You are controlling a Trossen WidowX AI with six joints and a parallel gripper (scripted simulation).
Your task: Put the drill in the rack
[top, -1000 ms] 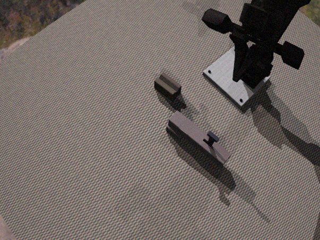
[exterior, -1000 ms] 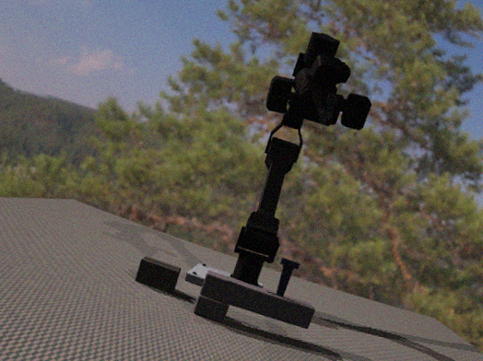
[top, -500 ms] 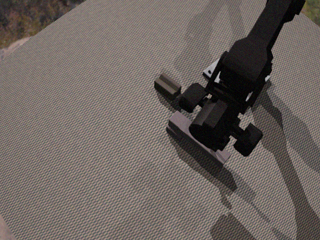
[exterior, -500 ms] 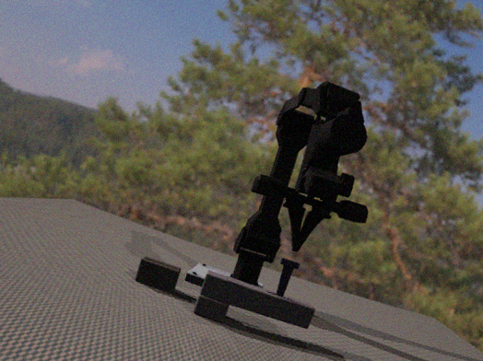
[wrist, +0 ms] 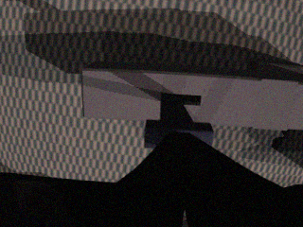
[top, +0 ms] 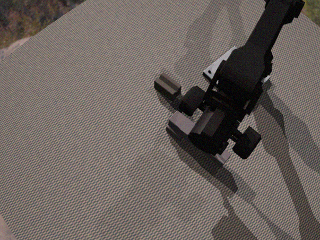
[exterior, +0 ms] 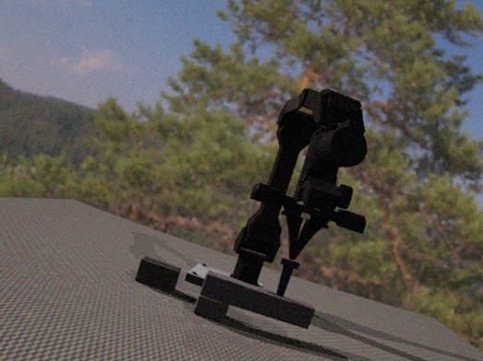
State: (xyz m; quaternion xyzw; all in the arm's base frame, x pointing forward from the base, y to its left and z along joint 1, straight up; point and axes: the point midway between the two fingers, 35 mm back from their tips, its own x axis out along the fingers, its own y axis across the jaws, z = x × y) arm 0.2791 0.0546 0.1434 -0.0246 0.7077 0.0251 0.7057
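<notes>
Right now my gripper tip is 30 mm above the dark key. From my gripper tip the other things lie so: dark grey block (90 mm below, 40 mm to the right); then yellow drill (80 mm below, 60 mm to the right).
</notes>
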